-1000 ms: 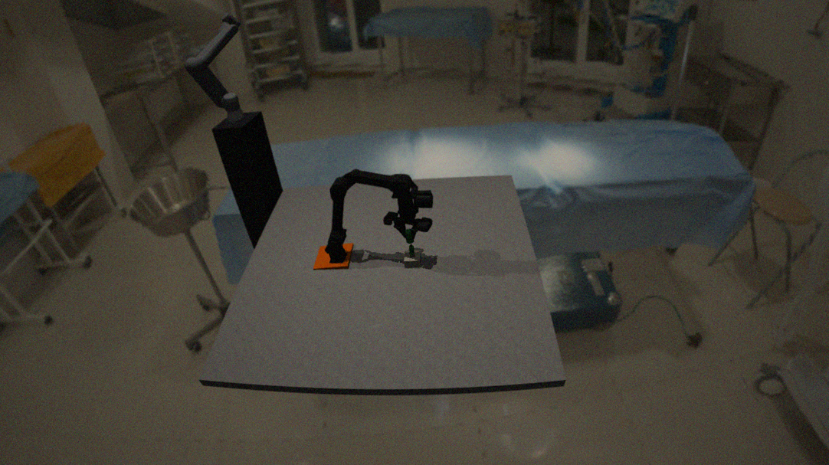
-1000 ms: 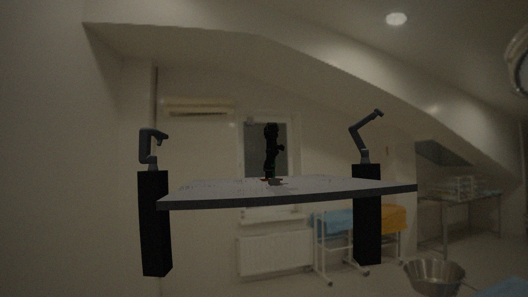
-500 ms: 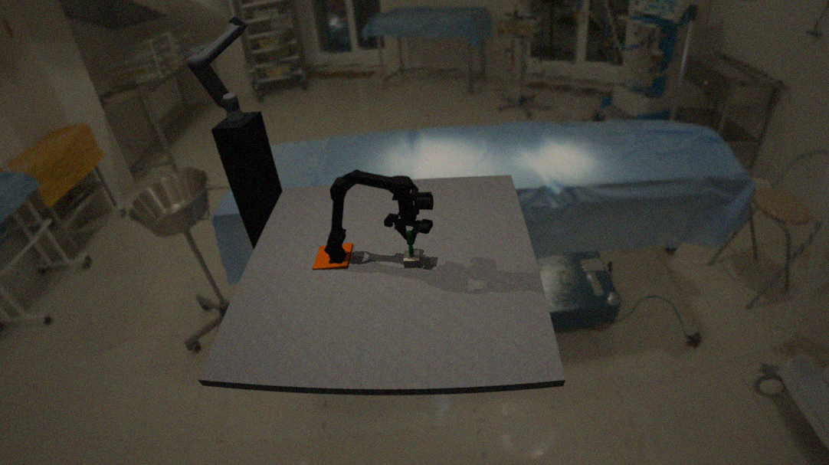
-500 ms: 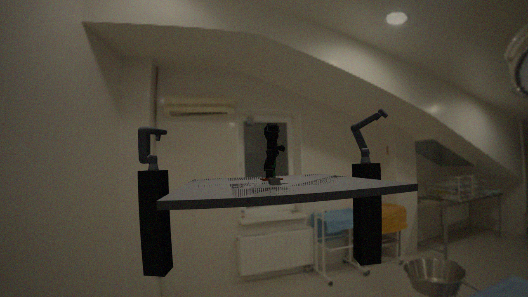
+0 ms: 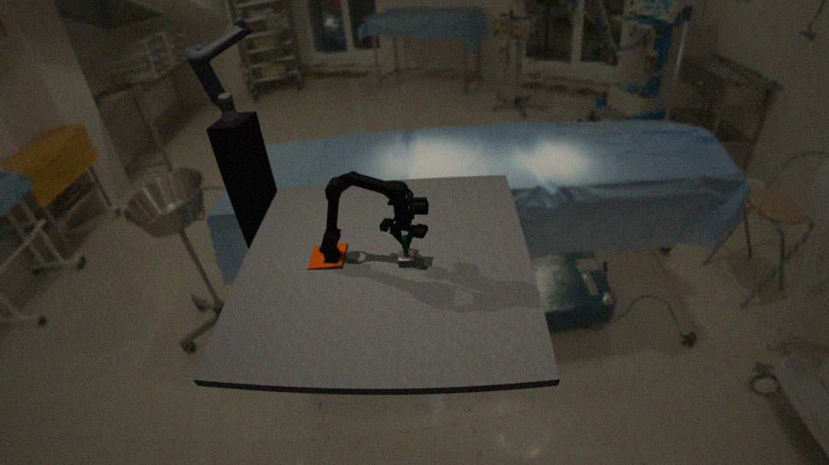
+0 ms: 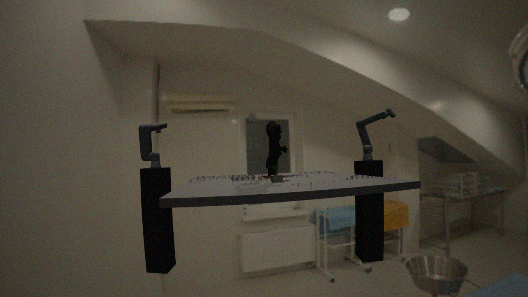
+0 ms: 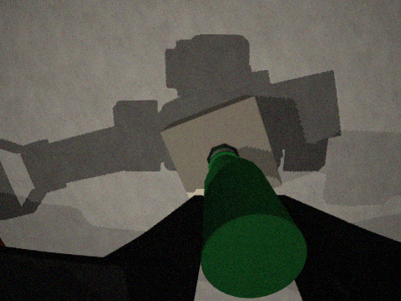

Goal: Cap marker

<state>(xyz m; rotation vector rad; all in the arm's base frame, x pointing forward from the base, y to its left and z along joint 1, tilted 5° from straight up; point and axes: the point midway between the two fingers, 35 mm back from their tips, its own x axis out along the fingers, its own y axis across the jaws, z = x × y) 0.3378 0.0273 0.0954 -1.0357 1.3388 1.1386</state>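
The holder block lies 8 cm below my gripper tip. Also, from my gripper tip: green cap: 1 cm above.
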